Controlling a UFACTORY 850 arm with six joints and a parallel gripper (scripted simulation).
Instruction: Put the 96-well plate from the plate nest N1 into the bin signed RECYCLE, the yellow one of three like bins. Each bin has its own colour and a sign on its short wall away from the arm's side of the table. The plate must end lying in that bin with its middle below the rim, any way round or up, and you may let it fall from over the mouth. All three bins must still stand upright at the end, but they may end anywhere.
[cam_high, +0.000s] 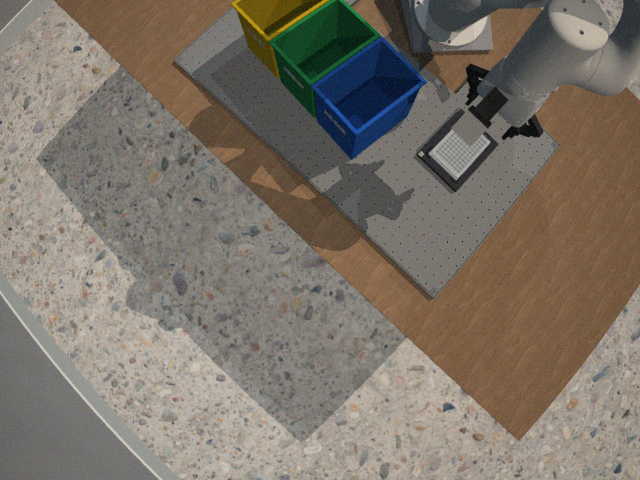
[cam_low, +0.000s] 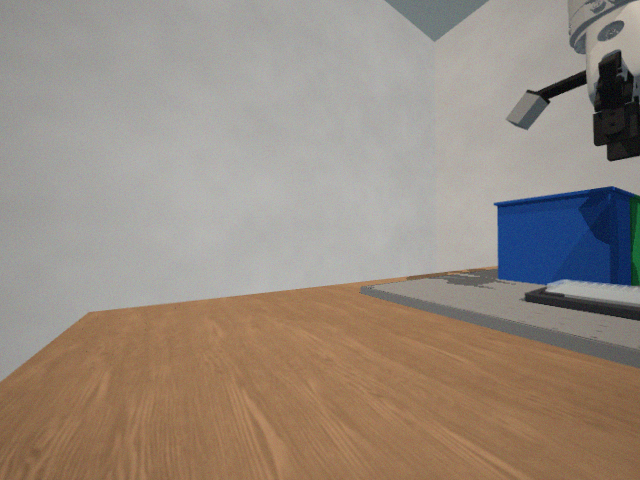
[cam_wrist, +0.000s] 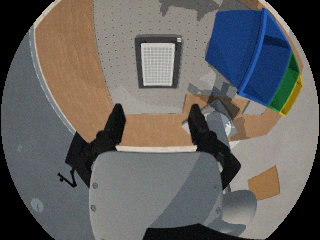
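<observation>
Now: the white 96-well plate 20 cm below my hand. From my hand the other things lie so: black plate nest: 21 cm below; green bin: 32 cm to the right, 13 cm ahead, 12 cm below; blue bin: 19 cm to the right, 13 cm ahead, 12 cm below.
</observation>
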